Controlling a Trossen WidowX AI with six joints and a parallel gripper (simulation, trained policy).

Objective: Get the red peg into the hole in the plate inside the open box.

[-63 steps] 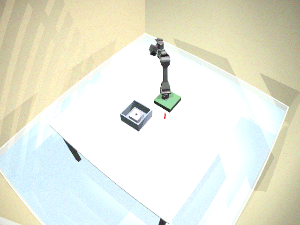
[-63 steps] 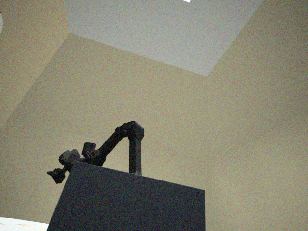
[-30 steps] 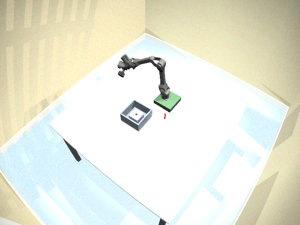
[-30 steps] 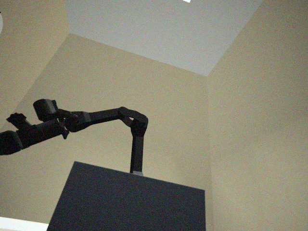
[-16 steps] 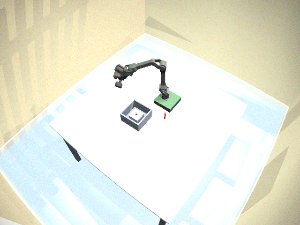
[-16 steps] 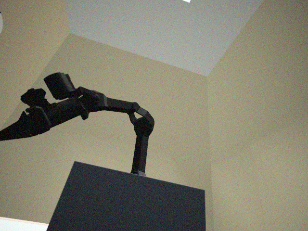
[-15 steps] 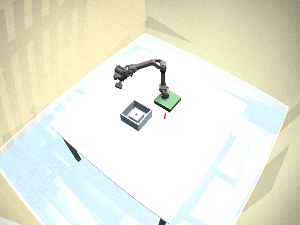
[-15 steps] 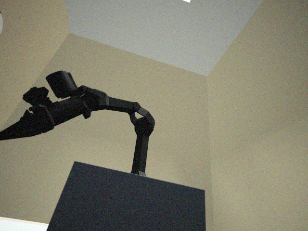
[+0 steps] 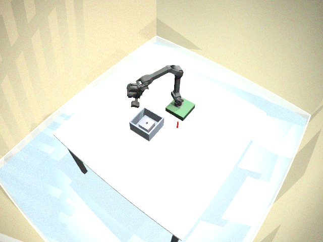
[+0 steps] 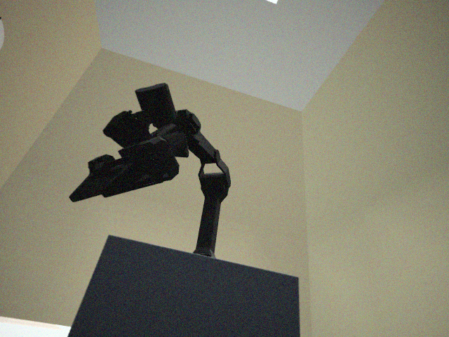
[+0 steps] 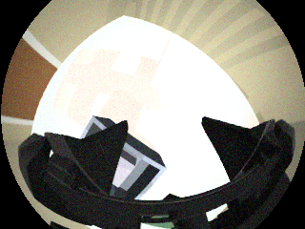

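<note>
Right now my gripper tip is 350 mm to the right of the red peg, 130 mm past it and 130 mm above it. Round my gripper tip: grey box: 160 mm to the left, 140 mm below, 20 mm ahead.
</note>
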